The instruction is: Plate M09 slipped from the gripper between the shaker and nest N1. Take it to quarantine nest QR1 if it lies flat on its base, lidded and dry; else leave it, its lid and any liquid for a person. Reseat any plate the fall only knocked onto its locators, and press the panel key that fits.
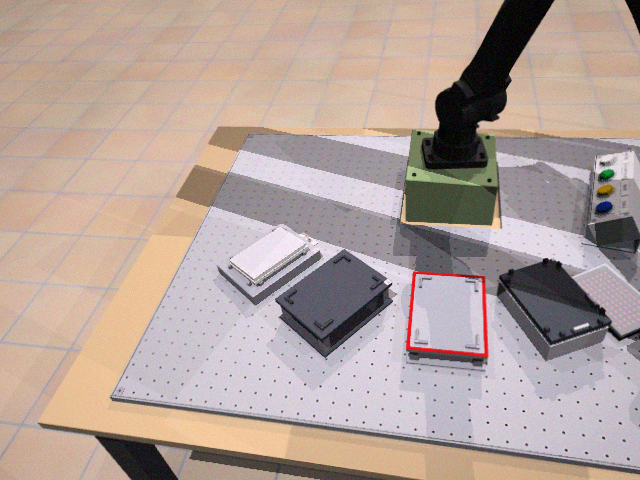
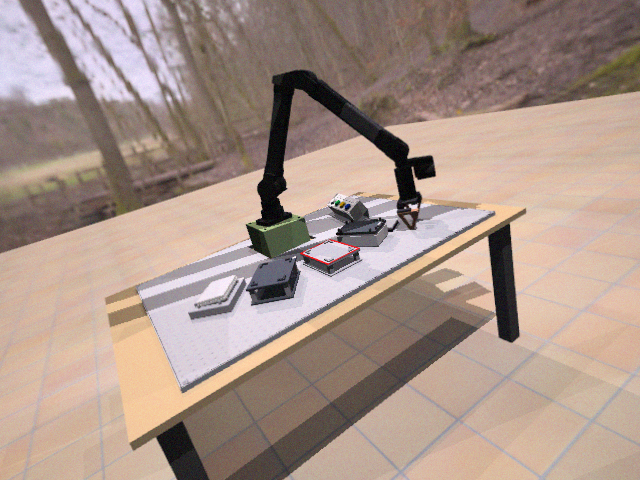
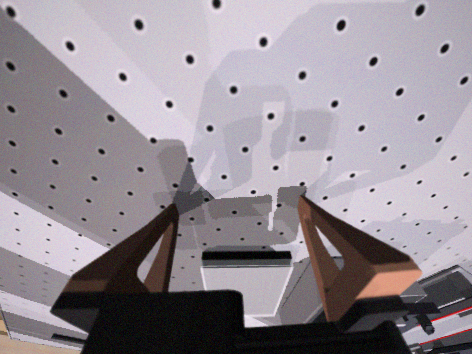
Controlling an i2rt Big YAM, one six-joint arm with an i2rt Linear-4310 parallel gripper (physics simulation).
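Frame: origin at the arm's base, x ahead, y left, z up, level; centimetres.
Where they show: gripper, between the fingertips: [image 2: 413,224] [image 3: 237,205]; arm's base, origin of its link: [image 1: 453,155] [image 2: 274,220].
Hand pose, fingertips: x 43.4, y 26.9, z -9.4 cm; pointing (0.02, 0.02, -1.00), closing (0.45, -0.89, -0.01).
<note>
Things, the pixels of their centre, and the offset from my fingertips. "*": a spot on its surface instead. Level surfaces: height alone.
- dark edge, a spot on its surface: [image 3: 247,287] [image 1: 623,307] * dx -8.9, dy -5.0, dz +1.7 cm
- white plate, middle of its body: [image 1: 268,254] [image 2: 217,290] dx -24.2, dy -64.1, dz +3.6 cm
- red-rimmed nest, middle of its body: [image 1: 446,317] [image 3: 425,316] [image 2: 330,255] dx -8.0, dy -33.0, dz +2.3 cm
- key panel, middle of its body: [image 1: 616,194] [image 2: 346,207] dx -33.9, dy +2.3, dz +4.2 cm
- dark raised nest, middle of its body: [image 1: 334,299] [image 2: 274,278] [image 3: 464,337] dx -12.7, dy -51.5, dz +2.9 cm
- wooden table, height of its surface: dz -1.2 cm
A clear plate with pink wells and a dark edge [image 1: 612,299] [image 3: 247,287] lies close beside a grey box with a black, pegged top [image 1: 550,302] [image 2: 368,237]. I cannot tell its tilt, whether it is lidded, or whether liquid lies around it. My gripper [image 2: 413,227] [image 3: 237,205] is open and empty, above the perforated board beyond the plate's dark edge. A white plate [image 1: 268,252] [image 2: 218,290] sits on a low grey base at the left; small pegs show along its edge. A red-rimmed nest [image 1: 448,312] [image 2: 330,251] holds no plate. The key panel [image 1: 622,178] [image 2: 353,210] has green, yellow and blue keys.
A dark raised nest [image 1: 336,294] [image 2: 273,276] with corner locators stands between the white plate's base and the red-rimmed nest. The green arm pedestal [image 1: 449,201] [image 2: 281,238] stands at the back. The board's front edge runs along the wooden table [image 1: 289,444] [image 2: 315,330].
</note>
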